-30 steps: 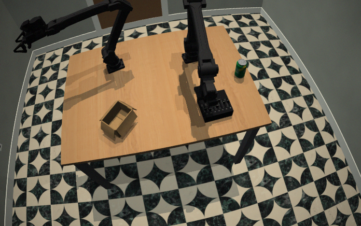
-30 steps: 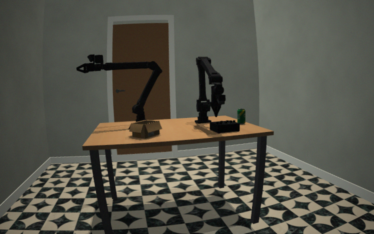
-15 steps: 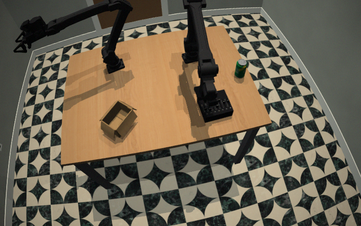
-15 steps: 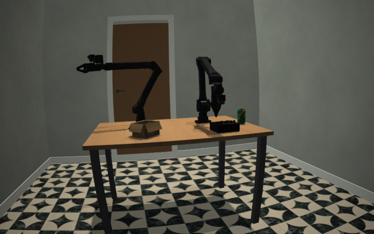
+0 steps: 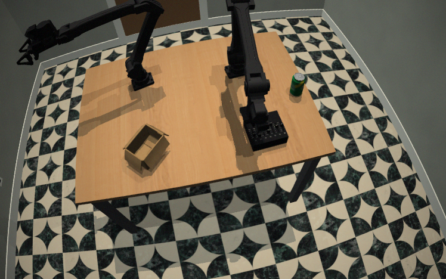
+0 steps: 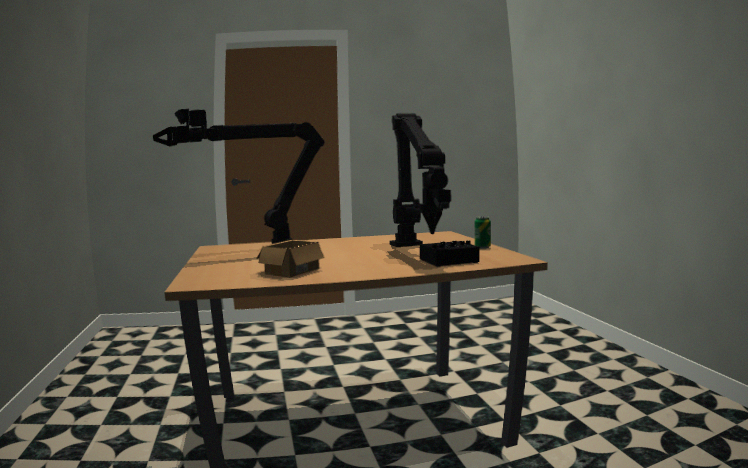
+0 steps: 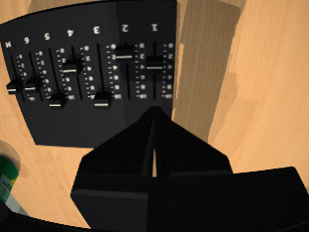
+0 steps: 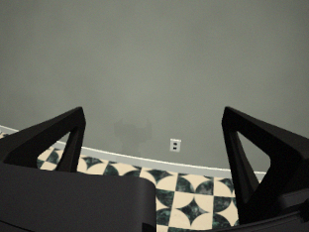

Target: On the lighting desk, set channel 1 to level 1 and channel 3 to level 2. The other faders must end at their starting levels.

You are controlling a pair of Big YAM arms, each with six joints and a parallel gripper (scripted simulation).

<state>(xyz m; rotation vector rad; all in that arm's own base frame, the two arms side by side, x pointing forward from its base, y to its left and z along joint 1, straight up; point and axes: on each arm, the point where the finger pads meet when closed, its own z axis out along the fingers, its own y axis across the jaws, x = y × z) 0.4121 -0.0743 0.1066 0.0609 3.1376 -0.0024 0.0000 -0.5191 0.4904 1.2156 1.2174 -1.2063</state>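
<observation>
My left hand is 20 mm short of the channel 1 fader knob and 40 mm above it. Also, from my left hand: channel 2 cap 30 mm ahead, 30 mm to the left, 40 mm below; channel 3 knob 20 mm behind, 40 mm to the left, 40 mm below; channel 4 fader cap 10 mm ahead, 70 mm to the left, 40 mm below.
</observation>
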